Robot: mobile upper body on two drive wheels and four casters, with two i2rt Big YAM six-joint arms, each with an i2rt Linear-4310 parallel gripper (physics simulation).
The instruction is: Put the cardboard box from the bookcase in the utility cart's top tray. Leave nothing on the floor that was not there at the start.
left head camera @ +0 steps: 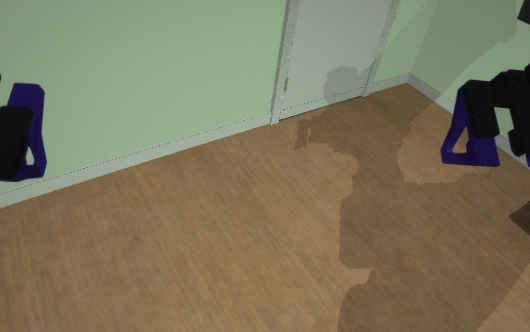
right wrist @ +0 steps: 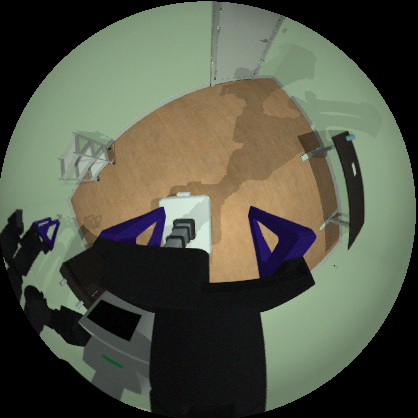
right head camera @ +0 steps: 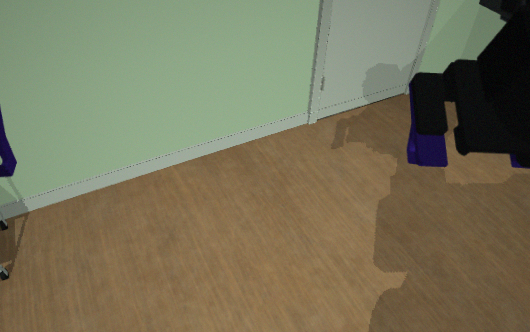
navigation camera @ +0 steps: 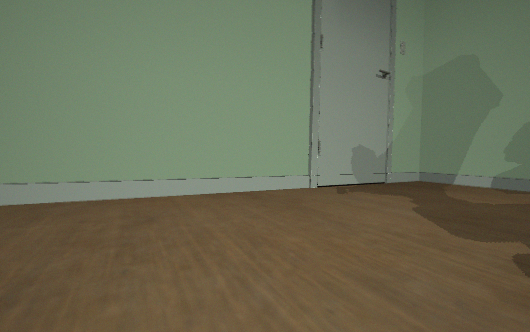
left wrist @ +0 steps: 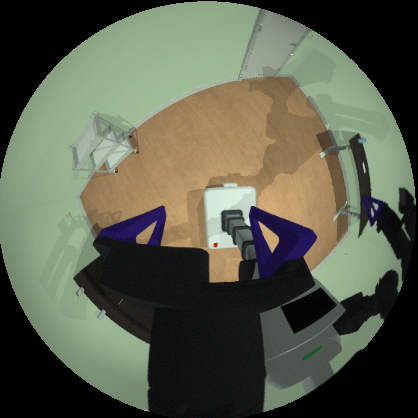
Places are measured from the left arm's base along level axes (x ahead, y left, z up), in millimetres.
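Pixels of known places: left gripper, between the fingertips: (right wrist: 54, 219) (left wrist: 207, 210); right gripper, between the fingertips: (left head camera: 486, 158) (right wrist: 206, 210) (right head camera: 461, 158) (left wrist: 365, 197).
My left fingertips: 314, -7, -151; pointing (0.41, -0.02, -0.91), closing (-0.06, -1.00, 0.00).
Ahead of a thing's pixels: the offset from my left fingertips to its top centre, as dx, dy, dz. "spot": to the spot under its first point. Level surfaces: height alone.
The utility cart @[spot: +592, +1108, -596] (left wrist: 87, 143) (right wrist: 71, 156), light grey with several tiers, stands by the wall at the left of both wrist views. Two of its casters @[spot: +557, +848, -1217] (right head camera: 4, 274) show at the left edge of the right head view. The cardboard box and the bookcase do not show in these views. My left gripper (left wrist: 207, 210) is open and empty, raised above the robot's base, far from the cart; part of it shows at the left edge of the left head view. My right gripper (right wrist: 206, 210) (left head camera: 500, 161) (right head camera: 476, 159) is open and empty, also far from the cart.
A closed grey door (left head camera: 340, 50) (right head camera: 375, 45) (navigation camera: 352, 95) is in the green wall ahead. A dark desk @[dz -539] (left wrist: 363, 180) (right wrist: 354, 200) on grey legs stands at the right in the wrist views. A dark cabinet (left wrist: 120, 310) (right wrist: 80, 280) is at their lower left, partly hidden.
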